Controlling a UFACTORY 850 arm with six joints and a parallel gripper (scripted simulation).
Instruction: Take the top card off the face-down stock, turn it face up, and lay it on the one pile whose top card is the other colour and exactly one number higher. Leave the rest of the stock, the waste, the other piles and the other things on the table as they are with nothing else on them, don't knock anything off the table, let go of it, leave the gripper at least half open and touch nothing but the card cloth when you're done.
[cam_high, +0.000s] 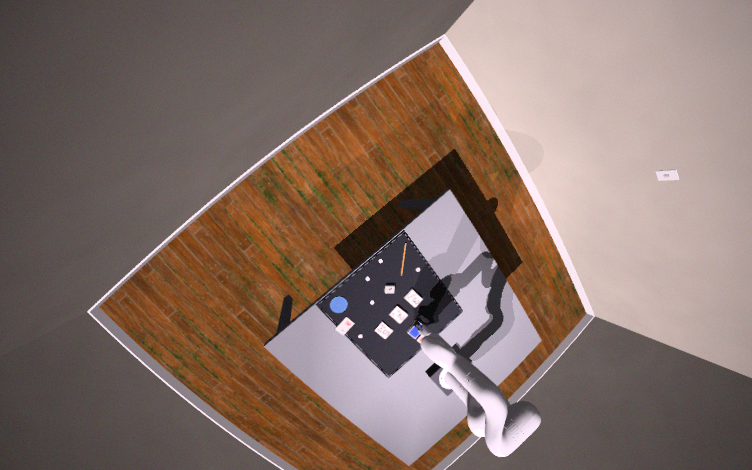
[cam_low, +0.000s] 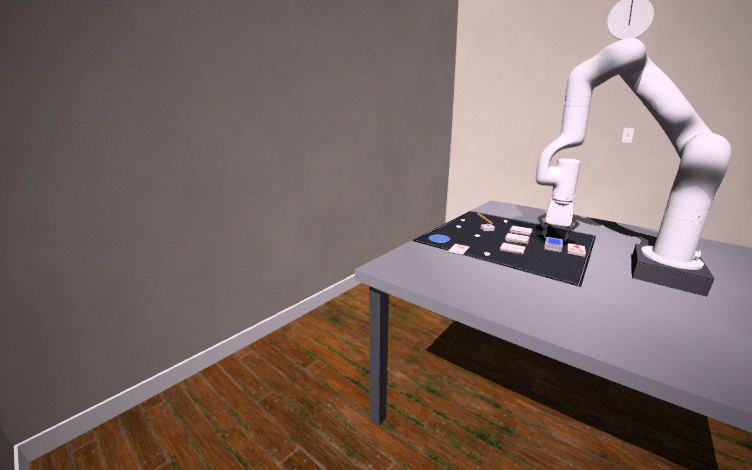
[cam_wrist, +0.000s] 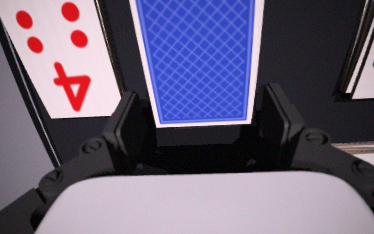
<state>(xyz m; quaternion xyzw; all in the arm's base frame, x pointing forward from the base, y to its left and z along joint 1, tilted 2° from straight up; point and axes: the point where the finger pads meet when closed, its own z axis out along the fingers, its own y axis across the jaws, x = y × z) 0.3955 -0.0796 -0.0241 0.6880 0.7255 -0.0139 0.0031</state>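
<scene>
Right now the red 4 card is 3 cm to the left of my hand and 2 cm below it. Round my hand: black card cloth: 18 cm ahead, 5 cm below, 2 cm to the left; then red 4: 9 cm behind, 3 cm to the left, 3 cm below; then black 2: 15 cm ahead, 3 cm to the left, 3 cm below.
</scene>
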